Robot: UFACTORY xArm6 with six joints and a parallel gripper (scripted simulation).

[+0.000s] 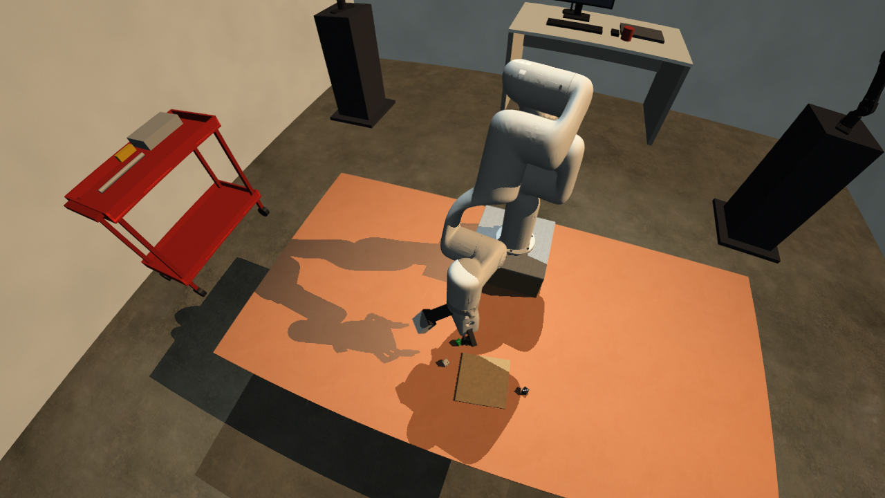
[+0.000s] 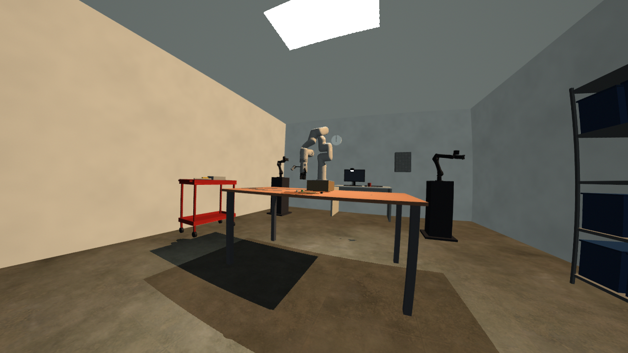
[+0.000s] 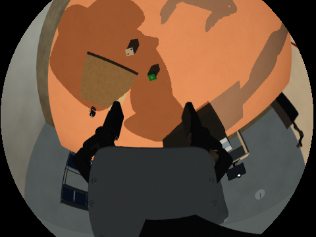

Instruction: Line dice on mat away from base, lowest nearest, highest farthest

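Now: the green die 120 mm below my hand. Round my hand: black die (220 mm to the left, 120 mm below, 70 mm ahead); white die (120 mm below, 70 mm ahead, 10 mm to the right); tan mat (120 mm below, 100 mm to the left, 80 mm ahead).
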